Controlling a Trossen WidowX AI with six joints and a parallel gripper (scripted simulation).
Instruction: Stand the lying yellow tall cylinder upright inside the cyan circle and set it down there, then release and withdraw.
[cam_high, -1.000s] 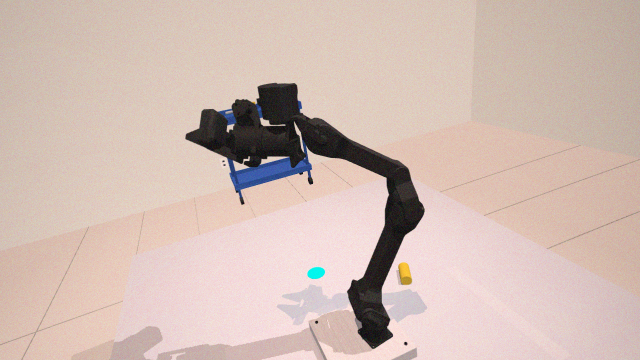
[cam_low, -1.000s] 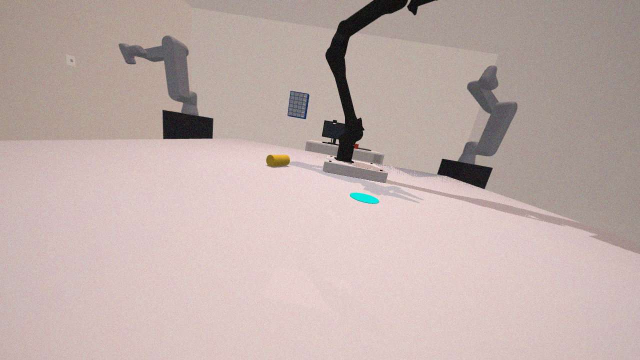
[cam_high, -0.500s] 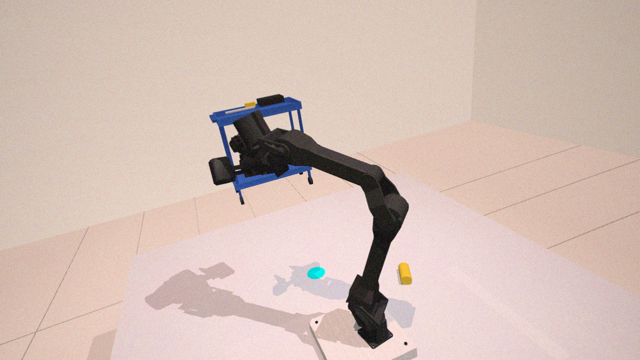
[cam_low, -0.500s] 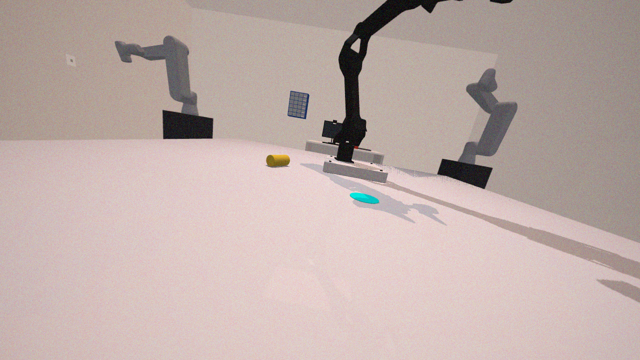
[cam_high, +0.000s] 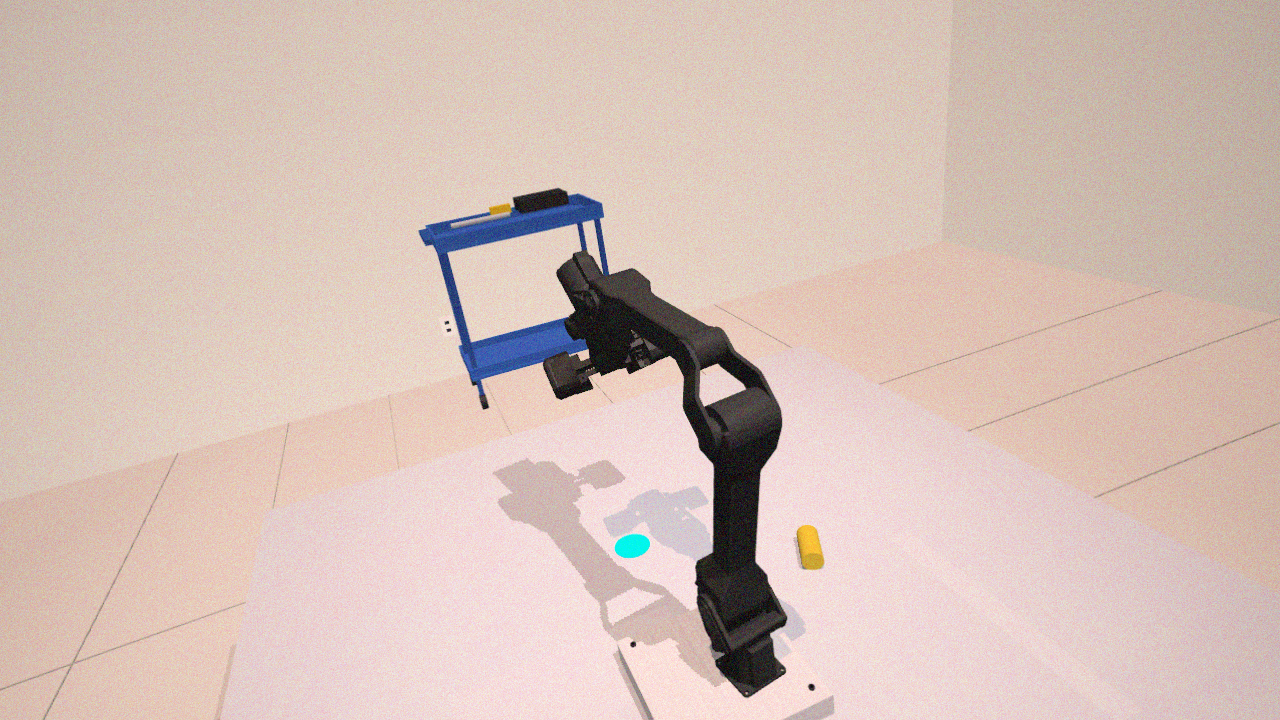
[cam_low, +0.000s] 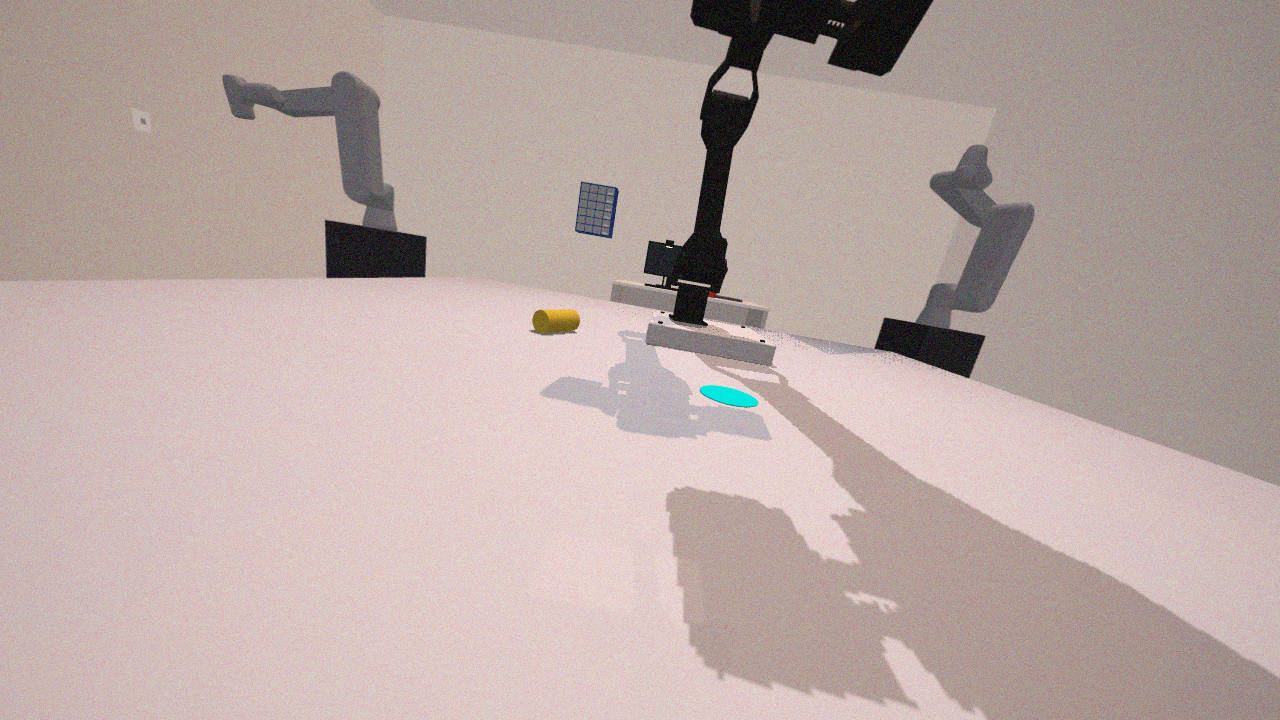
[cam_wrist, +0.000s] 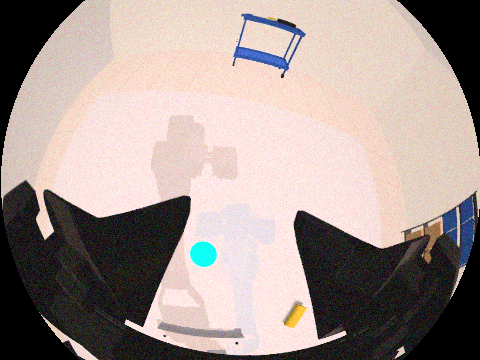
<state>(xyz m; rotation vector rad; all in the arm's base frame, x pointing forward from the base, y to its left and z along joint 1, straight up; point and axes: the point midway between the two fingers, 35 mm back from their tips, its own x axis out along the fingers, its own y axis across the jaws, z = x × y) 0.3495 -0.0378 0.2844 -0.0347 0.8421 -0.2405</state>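
The yellow tall cylinder lies 280 mm below my gripper tip, 240 mm behind it and 180 mm to the right of it. From my gripper tip the other things lie so: cyan circle: 290 mm below, 40 mm behind, 30 mm to the left.
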